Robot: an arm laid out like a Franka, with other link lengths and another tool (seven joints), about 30 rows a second.
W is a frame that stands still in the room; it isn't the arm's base.
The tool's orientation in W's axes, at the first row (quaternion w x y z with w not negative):
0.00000, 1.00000, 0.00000, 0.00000
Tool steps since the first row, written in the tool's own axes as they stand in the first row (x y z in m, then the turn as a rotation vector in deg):
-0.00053, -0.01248, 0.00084, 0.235, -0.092, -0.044
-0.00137, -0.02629, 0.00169, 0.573, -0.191, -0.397
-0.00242, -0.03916, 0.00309, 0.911, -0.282, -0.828
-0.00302, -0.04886, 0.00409, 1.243, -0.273, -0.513
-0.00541, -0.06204, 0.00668, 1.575, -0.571, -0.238
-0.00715, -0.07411, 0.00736, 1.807, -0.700, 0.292
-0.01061, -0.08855, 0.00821, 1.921, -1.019, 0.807
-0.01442, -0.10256, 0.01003, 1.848, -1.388, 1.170
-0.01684, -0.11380, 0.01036, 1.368, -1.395, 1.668
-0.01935, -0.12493, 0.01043, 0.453, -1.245, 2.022
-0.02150, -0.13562, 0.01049, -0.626, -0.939, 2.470
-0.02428, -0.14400, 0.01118, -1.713, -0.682, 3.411
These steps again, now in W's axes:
-0.00053, 0.01248, -0.00084, 0.235, 0.092, 0.044
-0.00137, 0.02629, -0.00169, 0.573, 0.191, 0.397
-0.00242, 0.03916, -0.00309, 0.911, 0.282, 0.828
-0.00302, 0.04886, -0.00409, 1.243, 0.273, 0.513
-0.00541, 0.06204, -0.00668, 1.575, 0.571, 0.238
-0.00715, 0.07411, -0.00736, 1.807, 0.700, -0.292
-0.01061, 0.08855, -0.00821, 1.921, 1.019, -0.807
-0.01442, 0.10256, -0.01003, 1.848, 1.388, -1.170
-0.01684, 0.11380, -0.01036, 1.368, 1.395, -1.668
-0.01935, 0.12493, -0.01043, 0.453, 1.245, -2.022
-0.02150, 0.13562, -0.01049, -0.626, 0.939, -2.470
-0.02428, 0.14400, -0.01118, -1.713, 0.682, -3.411

